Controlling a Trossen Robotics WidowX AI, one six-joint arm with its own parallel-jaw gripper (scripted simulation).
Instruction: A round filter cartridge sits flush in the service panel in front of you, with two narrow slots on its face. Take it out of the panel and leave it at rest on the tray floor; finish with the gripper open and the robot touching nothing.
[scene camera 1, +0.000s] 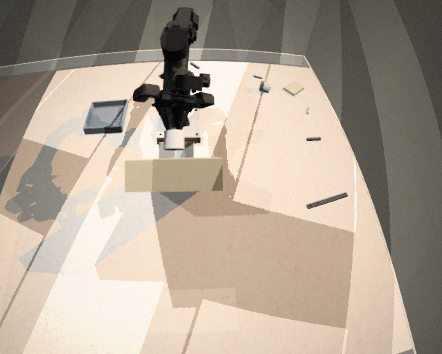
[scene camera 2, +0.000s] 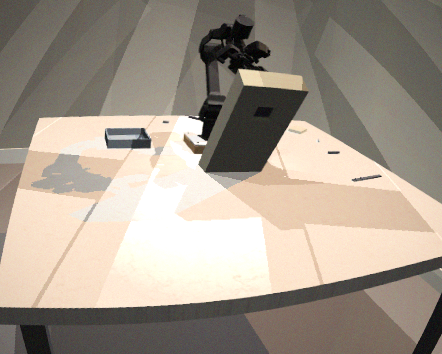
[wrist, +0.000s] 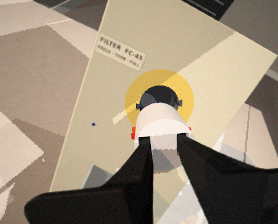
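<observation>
Scene camera 1: the gripper (scene camera 1: 174, 134), a service panel (scene camera 1: 163, 174), a blue-grey tray (scene camera 1: 107, 116). Scene camera 2: the gripper (scene camera 2: 250, 85), the service panel (scene camera 2: 259, 107), the blue-grey tray (scene camera 2: 127, 137). A round filter cartridge (wrist: 160, 122) in the wrist view; the gripper (wrist: 162, 141) and the service panel (wrist: 204, 69) there too. Scene camera 2 does not show the round filter cartridge, hidden by the service panel.
</observation>
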